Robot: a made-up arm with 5 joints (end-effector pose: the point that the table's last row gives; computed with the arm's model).
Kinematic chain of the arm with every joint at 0, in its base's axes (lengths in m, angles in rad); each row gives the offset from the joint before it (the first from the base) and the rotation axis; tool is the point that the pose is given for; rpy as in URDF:
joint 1: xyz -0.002 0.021 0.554 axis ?
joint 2: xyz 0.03 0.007 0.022 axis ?
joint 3: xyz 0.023 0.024 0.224 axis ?
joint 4: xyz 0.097 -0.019 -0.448 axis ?
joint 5: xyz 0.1 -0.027 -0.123 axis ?
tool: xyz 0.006 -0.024 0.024 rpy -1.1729 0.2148 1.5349
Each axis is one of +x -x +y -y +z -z.
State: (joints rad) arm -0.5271 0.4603 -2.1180 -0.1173 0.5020
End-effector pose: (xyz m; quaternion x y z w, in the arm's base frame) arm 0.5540 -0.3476 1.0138 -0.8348 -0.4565 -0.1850 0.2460
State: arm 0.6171 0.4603 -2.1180 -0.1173 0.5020
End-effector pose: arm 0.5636 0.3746 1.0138 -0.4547 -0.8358 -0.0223 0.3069
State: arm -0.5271 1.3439 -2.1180 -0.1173 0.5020
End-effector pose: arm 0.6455 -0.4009 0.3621 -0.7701 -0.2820 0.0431 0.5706
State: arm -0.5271 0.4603 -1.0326 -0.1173 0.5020
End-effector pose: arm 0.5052 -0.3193 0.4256 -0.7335 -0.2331 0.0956 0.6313
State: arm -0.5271 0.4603 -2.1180 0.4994 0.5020
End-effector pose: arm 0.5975 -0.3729 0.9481 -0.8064 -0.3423 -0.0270 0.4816
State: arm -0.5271 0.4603 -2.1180 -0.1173 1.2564
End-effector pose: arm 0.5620 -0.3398 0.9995 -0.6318 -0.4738 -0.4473 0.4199
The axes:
joint 1: +z
joint 2: +y
joint 3: +y
joint 4: +y
joint 5: -z

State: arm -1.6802 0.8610 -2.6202 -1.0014 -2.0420
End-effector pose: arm -0.0623 -0.5392 1.0197 0.4228 -0.6622 -0.5616 0.2593
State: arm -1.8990 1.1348 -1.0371 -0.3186 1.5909
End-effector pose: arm -0.1476 -0.3428 0.1145 -0.3088 0.4530 -0.6939 0.4667
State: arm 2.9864 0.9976 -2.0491 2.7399 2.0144
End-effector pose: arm -0.5542 0.1176 0.4764 0.7884 0.3849 -0.4027 0.2609
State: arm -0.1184 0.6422 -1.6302 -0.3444 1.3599
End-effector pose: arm 0.7145 -0.0903 0.6282 -0.5455 -0.4430 -0.2794 0.6543
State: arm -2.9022 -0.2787 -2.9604 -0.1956 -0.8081
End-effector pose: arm 0.2777 0.1173 1.2938 0.2818 -0.7058 -0.4539 0.4653
